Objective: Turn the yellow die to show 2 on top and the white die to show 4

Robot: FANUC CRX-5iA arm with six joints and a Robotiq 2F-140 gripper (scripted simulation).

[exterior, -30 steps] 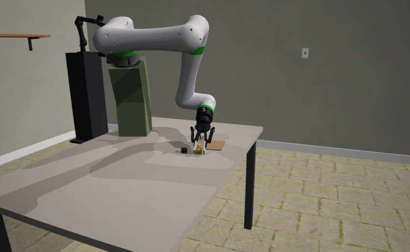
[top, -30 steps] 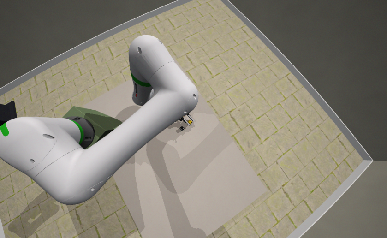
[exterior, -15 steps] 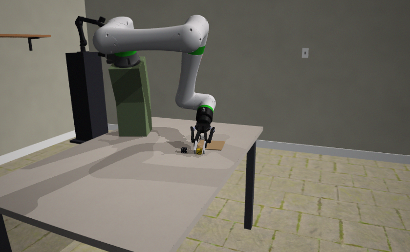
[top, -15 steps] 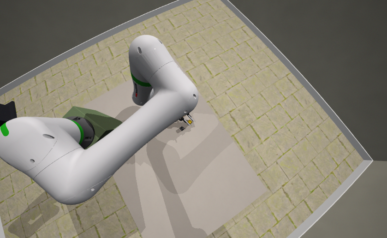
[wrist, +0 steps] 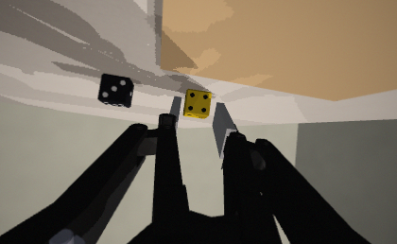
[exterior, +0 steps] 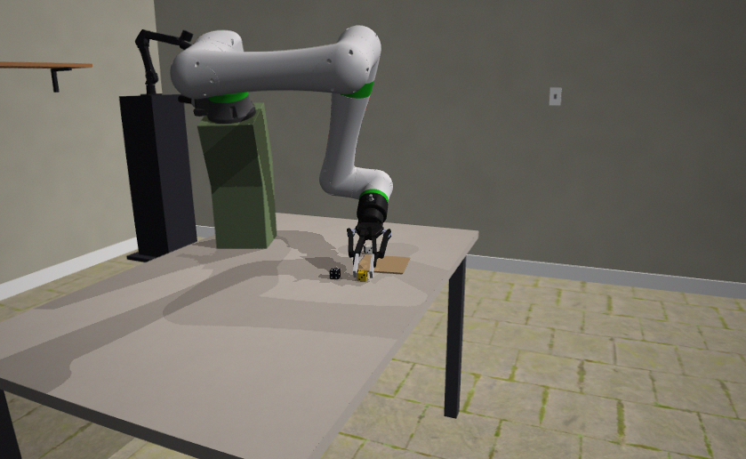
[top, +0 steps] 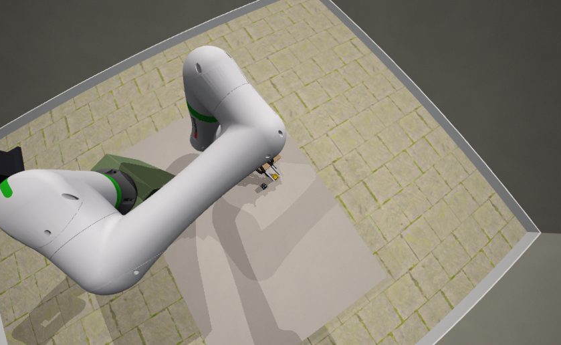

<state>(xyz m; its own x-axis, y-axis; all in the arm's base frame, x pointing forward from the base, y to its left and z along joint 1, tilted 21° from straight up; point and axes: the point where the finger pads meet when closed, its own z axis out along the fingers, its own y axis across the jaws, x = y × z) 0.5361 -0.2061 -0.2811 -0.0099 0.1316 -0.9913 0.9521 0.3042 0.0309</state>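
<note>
My hand is 20 mm to the left of the yellow die and 20 mm above it. Also, from my hand: tan mat: 120 mm to the left, 30 mm below, 10 mm ahead; then white die: 200 mm to the left, 80 mm behind, 20 mm below; then black die: 70 mm behind, 30 mm to the right, 20 mm below.
</note>
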